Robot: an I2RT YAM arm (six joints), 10 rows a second.
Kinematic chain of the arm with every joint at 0, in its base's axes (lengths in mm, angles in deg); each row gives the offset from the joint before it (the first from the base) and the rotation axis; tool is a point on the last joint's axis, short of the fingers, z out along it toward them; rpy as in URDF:
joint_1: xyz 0 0 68 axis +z
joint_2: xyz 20 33.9 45.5 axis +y
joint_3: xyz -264 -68.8 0 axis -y
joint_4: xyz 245 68.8 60 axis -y
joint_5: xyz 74 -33.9 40.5 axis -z
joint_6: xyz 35.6 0 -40.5 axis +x
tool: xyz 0 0 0 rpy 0 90 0
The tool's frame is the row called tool.
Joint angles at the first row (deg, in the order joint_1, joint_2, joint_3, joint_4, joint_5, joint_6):
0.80, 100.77, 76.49, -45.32, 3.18, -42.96
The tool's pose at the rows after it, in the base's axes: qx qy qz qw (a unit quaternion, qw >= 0); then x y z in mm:
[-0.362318 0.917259 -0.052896 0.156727 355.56 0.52 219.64]
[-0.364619 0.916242 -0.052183 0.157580 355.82 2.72 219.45]
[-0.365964 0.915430 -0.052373 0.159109 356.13 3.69 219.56]
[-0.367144 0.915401 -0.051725 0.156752 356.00 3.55 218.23]
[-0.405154 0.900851 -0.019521 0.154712 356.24 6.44 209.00]
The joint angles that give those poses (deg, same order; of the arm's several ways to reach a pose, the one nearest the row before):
-0.01, 101.45, 76.49, -46.02, -0.95, -42.96
0.34, 101.49, 76.49, -45.91, -0.99, -42.89
0.49, 101.49, 76.49, -45.73, -1.02, -42.92
0.47, 101.62, 76.38, -45.78, -1.02, -43.07
0.54, 102.74, 75.81, -45.82, -5.02, -47.13

